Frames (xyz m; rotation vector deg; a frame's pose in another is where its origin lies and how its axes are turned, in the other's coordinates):
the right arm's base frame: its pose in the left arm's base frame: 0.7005 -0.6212 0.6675 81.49 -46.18 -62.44
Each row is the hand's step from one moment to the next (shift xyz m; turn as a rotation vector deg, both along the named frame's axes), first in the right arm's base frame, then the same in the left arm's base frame.
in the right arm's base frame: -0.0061 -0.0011 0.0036 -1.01 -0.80 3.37
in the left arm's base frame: -0.0056 0.0045 0.0001 -3.57 -0.14 -0.47
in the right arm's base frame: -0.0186 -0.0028 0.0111 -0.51 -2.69 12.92
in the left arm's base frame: -0.0170 0.0137 0.0010 -12.52 -3.69 -2.01
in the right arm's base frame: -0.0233 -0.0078 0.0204 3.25 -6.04 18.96
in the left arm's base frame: -0.0278 0.0155 -0.0027 -17.22 -8.79 -5.72
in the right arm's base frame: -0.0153 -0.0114 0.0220 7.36 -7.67 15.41
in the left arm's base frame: -0.0269 0.0081 -0.0076 -12.66 -11.09 -8.20
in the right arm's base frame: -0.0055 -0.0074 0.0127 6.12 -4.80 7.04
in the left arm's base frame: -0.0145 0.0017 -0.0058 -4.98 -7.41 -5.51
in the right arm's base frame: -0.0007 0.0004 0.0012 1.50 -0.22 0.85
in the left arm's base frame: -0.0013 0.0002 0.0006 -0.30 -1.65 -0.45
